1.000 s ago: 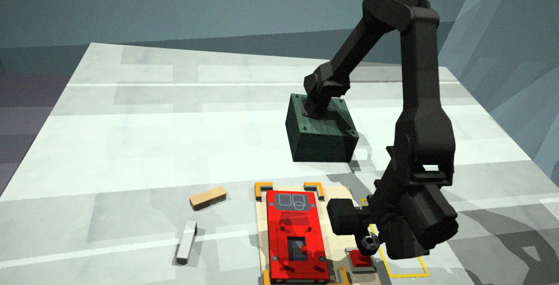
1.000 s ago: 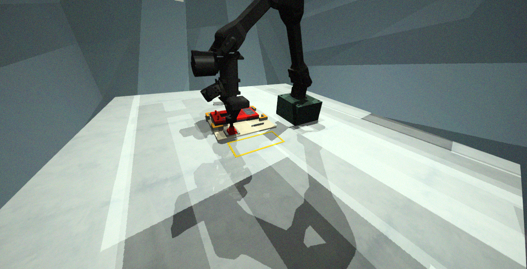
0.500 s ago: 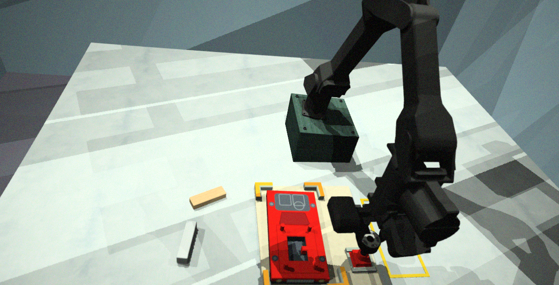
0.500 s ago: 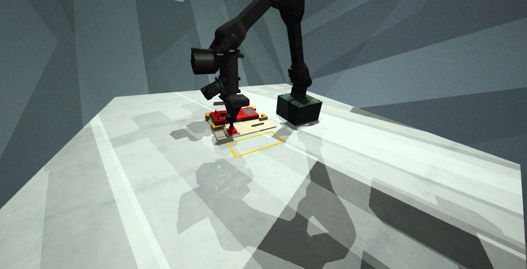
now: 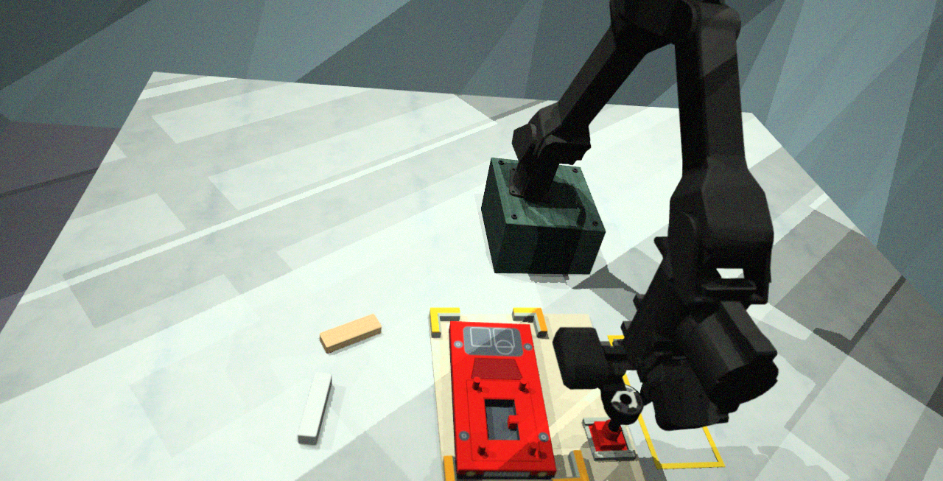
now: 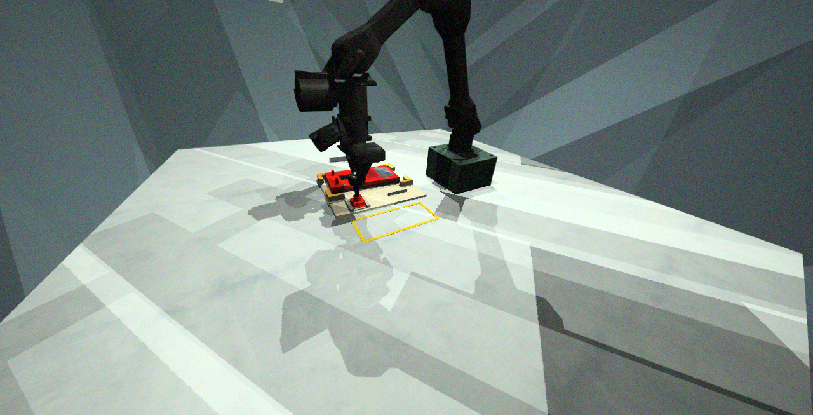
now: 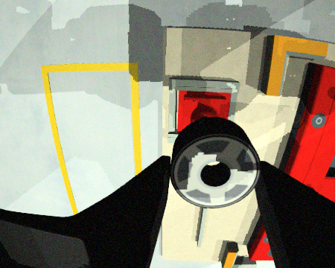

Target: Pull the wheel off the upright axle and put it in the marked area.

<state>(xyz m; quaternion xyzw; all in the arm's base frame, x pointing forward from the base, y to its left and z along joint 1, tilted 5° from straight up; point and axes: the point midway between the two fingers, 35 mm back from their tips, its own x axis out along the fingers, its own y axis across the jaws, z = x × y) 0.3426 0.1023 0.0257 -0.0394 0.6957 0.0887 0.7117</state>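
Right now my gripper tip is 40 mm above the upright axle and 10 mm short of it. Round my gripper tip: white bar (340 mm to the right, 60 mm below, 20 mm ahead); then wheel (right at my gripper tip); then wooden block (320 mm to the right, 90 mm behind, 70 mm below).
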